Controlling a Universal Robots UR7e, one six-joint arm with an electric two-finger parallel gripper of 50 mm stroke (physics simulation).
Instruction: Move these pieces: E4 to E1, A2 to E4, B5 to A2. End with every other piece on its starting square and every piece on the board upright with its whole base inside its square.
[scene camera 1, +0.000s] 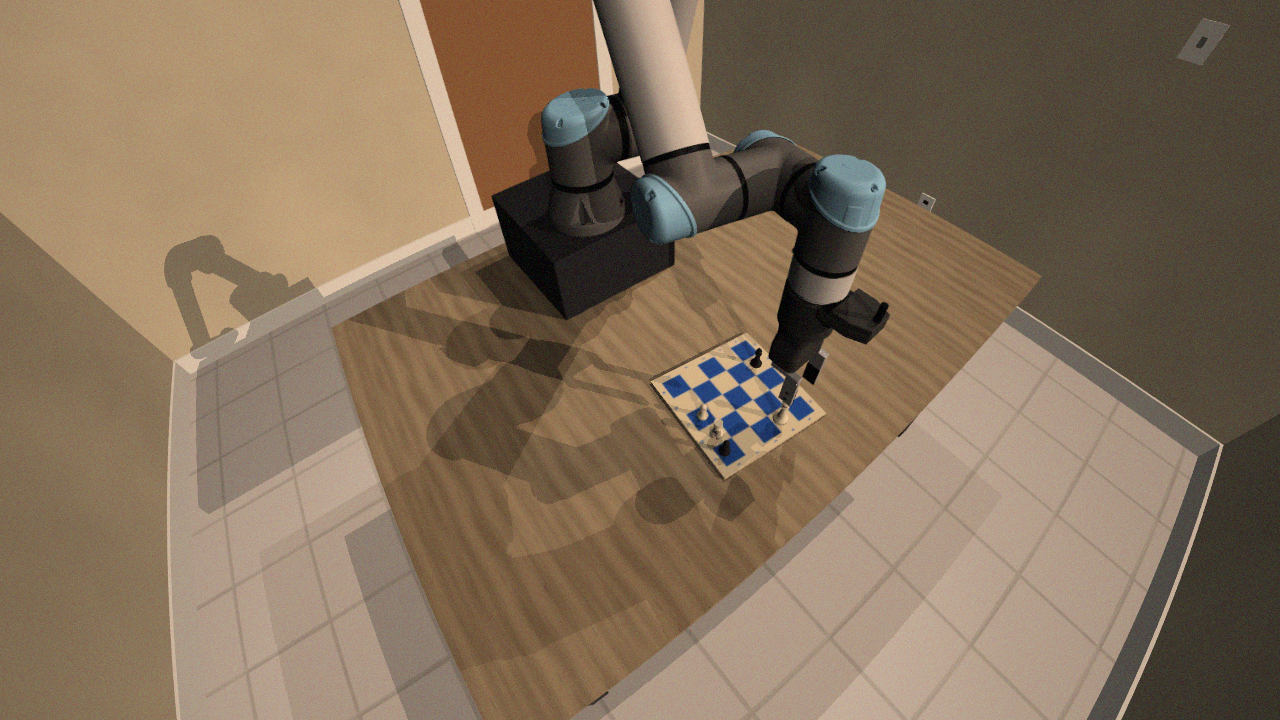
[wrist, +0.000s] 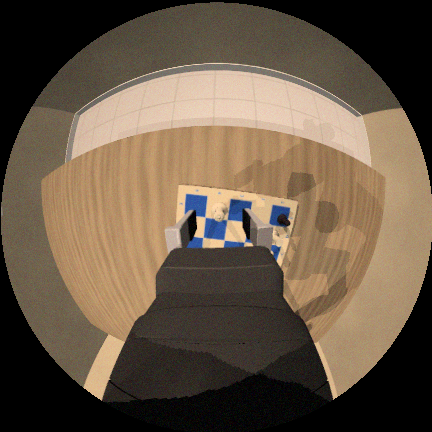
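Note:
A white piece (scene camera 1: 781, 416) (wrist: 219, 211) stands upright on E4 of the blue and cream board (scene camera 1: 736, 395) (wrist: 188, 189). My gripper (scene camera 1: 802, 379) (wrist: 219, 218) is open and empty, above the board near that piece, its fingers apart from it. A black piece (scene camera 1: 725, 447) (wrist: 283, 219) stands on E1. Another black piece (scene camera 1: 757, 358) stands on B5 in the scene view; the gripper body hides that square in the wrist view. A2 is bare in the scene view.
A white piece (scene camera 1: 716, 431) (wrist: 279, 233) stands on D1, close beside the black piece on E1. Another white piece (scene camera 1: 702, 412) stands on C1. Arm shadows fall over the wooden table (scene camera 1: 572, 591) (wrist: 115, 210). The arm's black base block (scene camera 1: 617, 277) stands at the back.

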